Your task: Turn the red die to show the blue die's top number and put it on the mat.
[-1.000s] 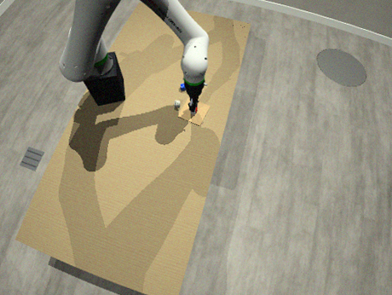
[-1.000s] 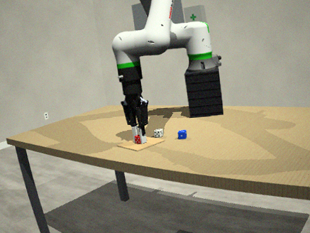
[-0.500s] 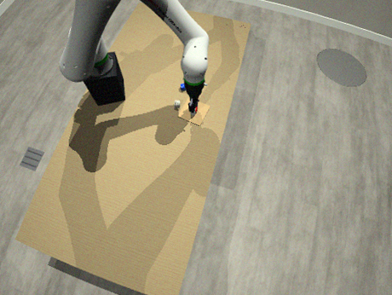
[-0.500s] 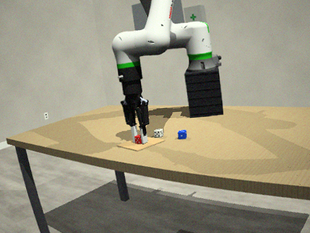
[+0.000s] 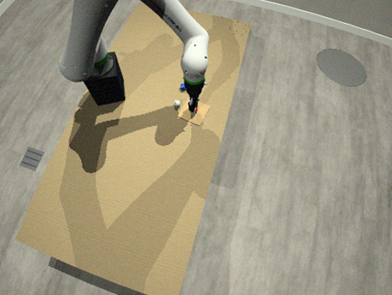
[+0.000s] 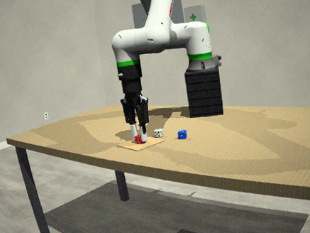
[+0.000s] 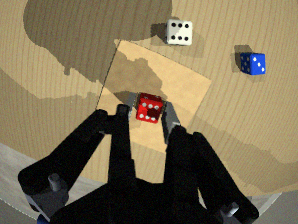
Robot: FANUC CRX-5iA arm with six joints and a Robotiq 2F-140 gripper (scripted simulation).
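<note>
Now: the red die 30 mm below my hand. Round my hand: blue die (120 mm to the left, 120 mm behind, 30 mm below); then tan mat (40 mm below); then white die (110 mm behind, 30 mm below).
</note>
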